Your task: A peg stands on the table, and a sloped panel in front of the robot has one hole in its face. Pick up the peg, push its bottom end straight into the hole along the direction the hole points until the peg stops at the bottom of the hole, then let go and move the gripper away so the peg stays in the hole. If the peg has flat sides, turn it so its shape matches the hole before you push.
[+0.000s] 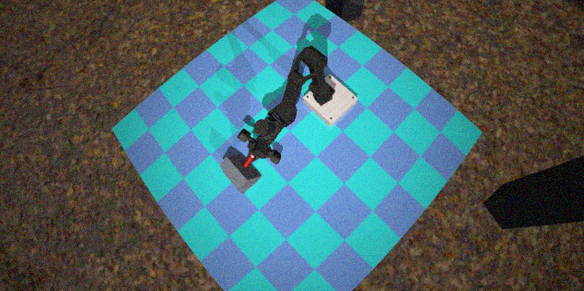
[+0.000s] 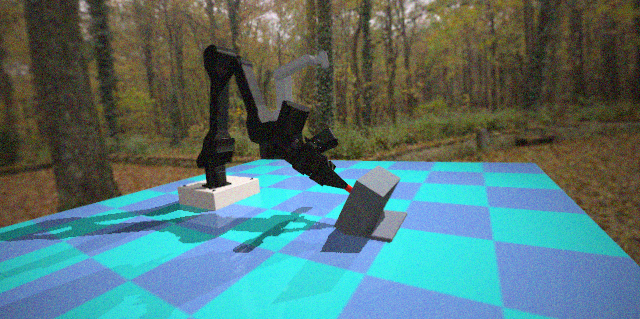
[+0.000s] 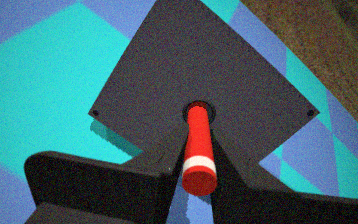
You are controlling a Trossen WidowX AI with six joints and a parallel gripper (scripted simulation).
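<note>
My gripper tip is now 5 cm short of the grey sloped panel, 3 cm above it and 1 cm to the right of it. Round my gripper tip: red peg 1 cm behind, 1 cm above.
</note>
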